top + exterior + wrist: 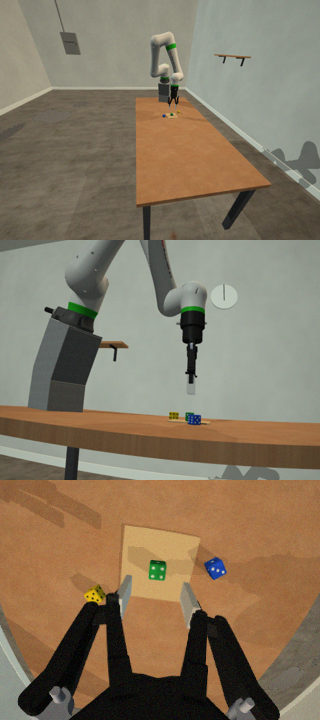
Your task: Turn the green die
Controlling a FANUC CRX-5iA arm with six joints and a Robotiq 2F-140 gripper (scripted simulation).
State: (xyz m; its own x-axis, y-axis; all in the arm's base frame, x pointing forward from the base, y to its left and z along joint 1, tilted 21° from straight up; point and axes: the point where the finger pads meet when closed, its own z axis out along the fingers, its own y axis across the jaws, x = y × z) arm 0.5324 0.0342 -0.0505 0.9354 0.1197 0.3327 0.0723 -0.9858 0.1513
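Now: hand 110 mm above the green die. Round my hand: blue die 110 mm to the right, 110 mm below, 30 mm ahead; then yellow die 120 mm to the left, 110 mm below, 80 mm behind; then tan mat 130 mm below.
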